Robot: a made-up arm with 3 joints. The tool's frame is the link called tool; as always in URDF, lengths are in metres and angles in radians. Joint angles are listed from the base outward.
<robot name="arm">
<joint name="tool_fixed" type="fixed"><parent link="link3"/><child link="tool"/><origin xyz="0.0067 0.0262 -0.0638" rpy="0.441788 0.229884 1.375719"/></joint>
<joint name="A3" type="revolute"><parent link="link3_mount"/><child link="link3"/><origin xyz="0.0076 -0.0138 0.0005"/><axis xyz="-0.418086 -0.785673 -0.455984"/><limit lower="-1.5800" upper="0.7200"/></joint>
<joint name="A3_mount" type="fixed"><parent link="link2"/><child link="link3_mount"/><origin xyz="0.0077 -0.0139 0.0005"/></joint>
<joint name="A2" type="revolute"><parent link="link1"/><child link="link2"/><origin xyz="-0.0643 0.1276 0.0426"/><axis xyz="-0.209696 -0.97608 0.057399"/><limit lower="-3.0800" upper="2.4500"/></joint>
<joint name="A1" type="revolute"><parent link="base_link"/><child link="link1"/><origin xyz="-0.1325 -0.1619 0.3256"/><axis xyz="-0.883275 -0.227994 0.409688"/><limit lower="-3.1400" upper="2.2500"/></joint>
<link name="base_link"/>
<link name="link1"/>
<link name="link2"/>
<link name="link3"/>
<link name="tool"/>
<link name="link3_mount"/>
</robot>
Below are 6 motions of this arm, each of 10 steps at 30 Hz.
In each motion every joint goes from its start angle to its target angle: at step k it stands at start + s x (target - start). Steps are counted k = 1, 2, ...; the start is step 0. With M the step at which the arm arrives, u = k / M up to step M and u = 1 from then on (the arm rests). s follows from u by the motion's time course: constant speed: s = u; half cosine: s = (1 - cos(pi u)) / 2; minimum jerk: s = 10 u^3 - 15 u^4 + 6 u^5.
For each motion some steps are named. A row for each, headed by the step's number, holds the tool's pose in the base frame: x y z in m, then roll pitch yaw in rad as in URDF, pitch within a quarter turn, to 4 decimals.
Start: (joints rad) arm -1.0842 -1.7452 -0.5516
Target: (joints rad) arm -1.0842 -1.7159 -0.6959
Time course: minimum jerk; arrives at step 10
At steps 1, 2, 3, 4, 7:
1: -0.1578 -0.1143 0.5123 -2.6610 -0.7729 0.2360
2: -0.1575 -0.1146 0.5123 -2.6530 -0.7713 0.2300
3: -0.1571 -0.1154 0.5123 -2.6359 -0.7678 0.2171
4: -0.1564 -0.1165 0.5122 -2.6112 -0.7625 0.1986
7: -0.1542 -0.1203 0.5118 -2.5296 -0.7427 0.1381

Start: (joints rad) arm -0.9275 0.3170 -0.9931
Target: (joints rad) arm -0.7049 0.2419 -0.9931
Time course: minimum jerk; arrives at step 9
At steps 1, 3, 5, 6, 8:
1: -0.1577 -0.0588 0.4458 1.0415 -0.9096 1.4493
3: -0.1613 -0.0547 0.4419 1.0349 -0.8795 1.4806
5: -0.1684 -0.0472 0.4337 1.0285 -0.8187 1.5363
6: -0.1718 -0.0440 0.4296 1.0280 -0.7893 1.5603
8: -0.1754 -0.0408 0.4251 1.0292 -0.7580 1.5844

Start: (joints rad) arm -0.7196 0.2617 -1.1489
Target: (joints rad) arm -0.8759 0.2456 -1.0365
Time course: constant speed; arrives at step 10
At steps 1, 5, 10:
1: -0.1799 -0.0463 0.4338 1.0668 -0.8566 1.6515
5: -0.1735 -0.0501 0.4391 1.0786 -0.8898 1.5844
10: -0.1654 -0.0555 0.4452 1.1049 -0.9292 1.4914

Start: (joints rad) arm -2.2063 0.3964 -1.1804
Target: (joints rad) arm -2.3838 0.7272 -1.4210
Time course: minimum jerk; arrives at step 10
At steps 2, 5, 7, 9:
2: -0.1122 -0.2367 0.4680 -2.9668 -0.8990 -1.1584
5: -0.1146 -0.2453 0.4612 -2.9579 -0.9008 -1.2376
7: -0.1168 -0.2512 0.4558 -2.9571 -0.9043 -1.2882
9: -0.1179 -0.2536 0.4532 -2.9585 -0.9066 -1.3085

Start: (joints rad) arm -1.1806 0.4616 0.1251
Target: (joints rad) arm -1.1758 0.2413 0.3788
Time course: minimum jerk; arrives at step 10
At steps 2, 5, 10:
2: -0.0817 -0.1102 0.4189 0.7188 -0.4543 0.5451
5: -0.0819 -0.1099 0.4148 0.7469 -0.4046 0.5061
10: -0.0828 -0.1094 0.4101 0.7714 -0.3433 0.4708

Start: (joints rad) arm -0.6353 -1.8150 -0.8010
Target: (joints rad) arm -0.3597 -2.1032 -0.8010
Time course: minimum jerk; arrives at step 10
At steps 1, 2, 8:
1: -0.1767 -0.0680 0.4825 -2.8049 -0.6275 0.5476
2: -0.1772 -0.0667 0.4815 -2.8052 -0.6178 0.5591
8: -0.1861 -0.0465 0.4598 -2.7926 -0.4233 0.7335

